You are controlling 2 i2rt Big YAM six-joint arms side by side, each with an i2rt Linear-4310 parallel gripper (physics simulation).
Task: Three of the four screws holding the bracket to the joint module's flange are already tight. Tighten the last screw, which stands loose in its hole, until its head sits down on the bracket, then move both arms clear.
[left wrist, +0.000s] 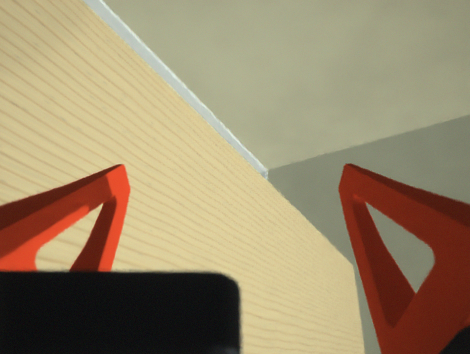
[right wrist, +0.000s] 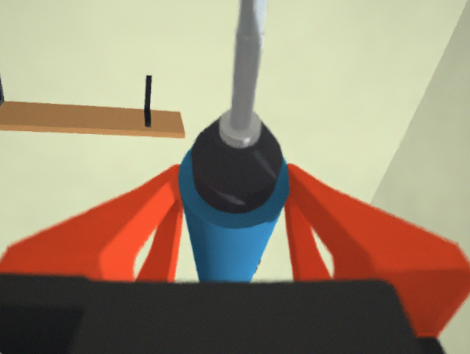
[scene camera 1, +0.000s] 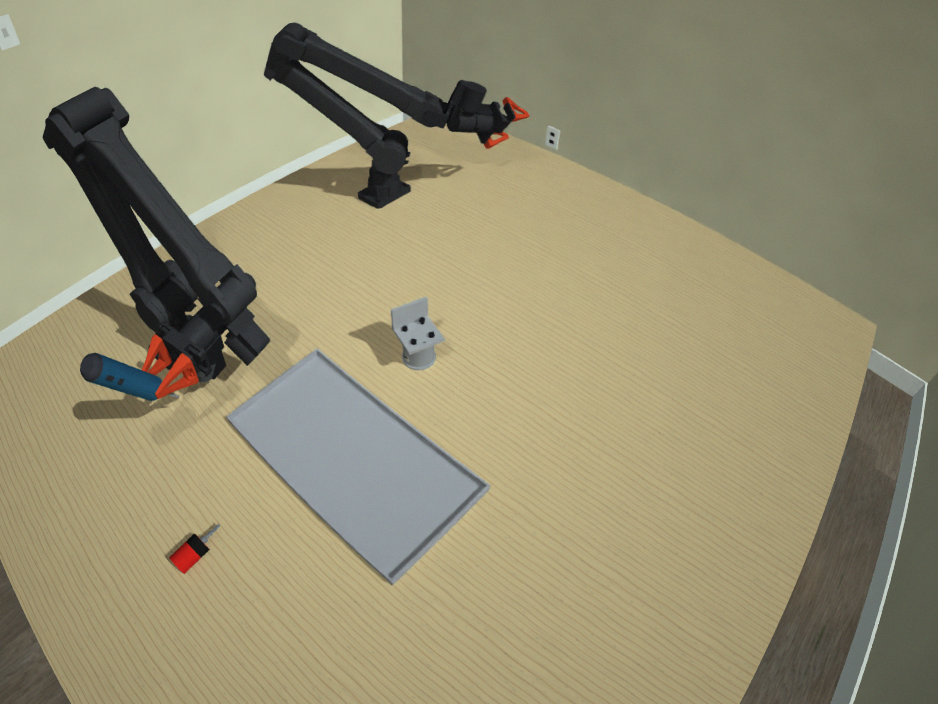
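A grey joint module with a light grey L-shaped bracket on top stands upright right of the picture's centre-left arm. Four dark screw heads show on the bracket; I cannot tell which is loose. My right gripper is shut on a blue electric screwdriver, near its black nose; the handle points to the picture's left and the bit is away from the bracket. My left gripper is open and empty, raised at the back of the table, far from the bracket.
A grey tray lies in front of the bracket. A small red and black screwdriver lies left of the tray. Walls stand behind the table. In the right wrist view a brown shelf board shows on the wall.
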